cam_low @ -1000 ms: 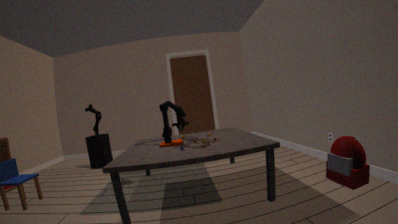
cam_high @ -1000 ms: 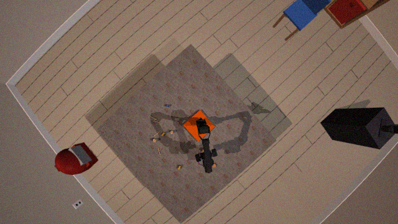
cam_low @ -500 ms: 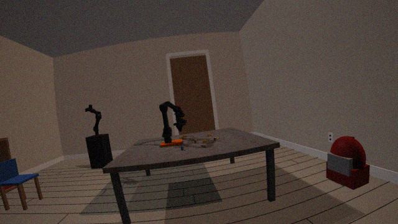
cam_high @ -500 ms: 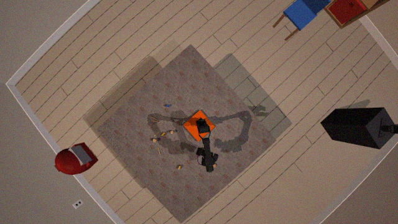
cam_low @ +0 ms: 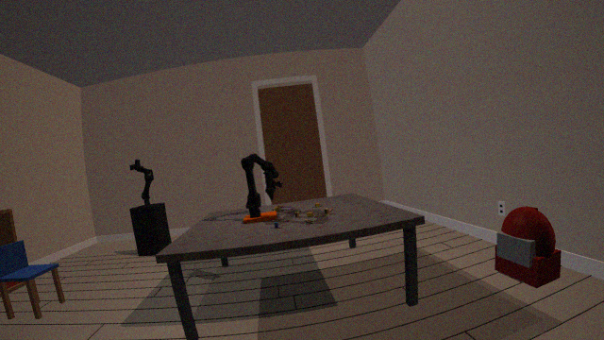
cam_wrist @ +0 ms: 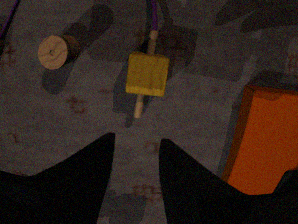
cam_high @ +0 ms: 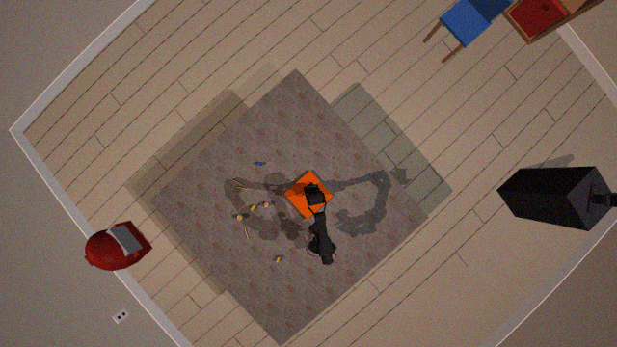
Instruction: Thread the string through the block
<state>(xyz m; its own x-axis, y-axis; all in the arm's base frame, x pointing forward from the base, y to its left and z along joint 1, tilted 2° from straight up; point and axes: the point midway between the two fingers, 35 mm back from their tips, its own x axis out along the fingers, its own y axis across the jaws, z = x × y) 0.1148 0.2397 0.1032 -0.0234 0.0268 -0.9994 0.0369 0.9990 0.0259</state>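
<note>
My gripper tip is now 70 mm above the thin wooden stick, 40 mm short of it and 10 mm to the left of it. Also, from my gripper tip: purple string 80 mm below, 60 mm ahead, 10 mm to the right; round wooden button 170 mm to the left, 80 mm below, 50 mm ahead; blue piece 570 mm to the right, 70 mm below, 40 mm ahead.
</note>
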